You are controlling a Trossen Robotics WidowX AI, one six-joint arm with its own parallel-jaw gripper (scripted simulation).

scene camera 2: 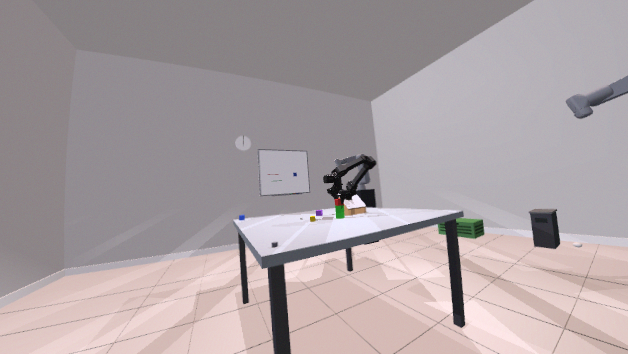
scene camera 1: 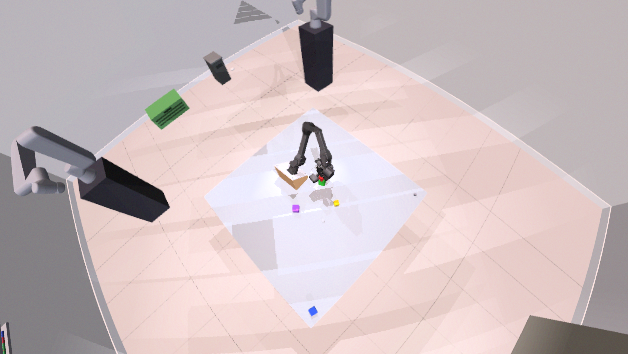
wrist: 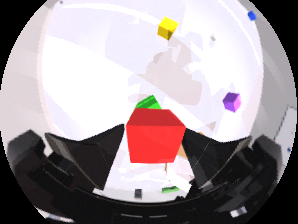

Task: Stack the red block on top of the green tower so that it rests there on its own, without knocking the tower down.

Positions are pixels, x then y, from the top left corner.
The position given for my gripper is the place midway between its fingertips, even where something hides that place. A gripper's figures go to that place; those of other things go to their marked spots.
Scene:
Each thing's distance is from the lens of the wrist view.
my gripper (wrist: 151, 127): 0.10 m
red block (wrist: 154, 136): 0.06 m

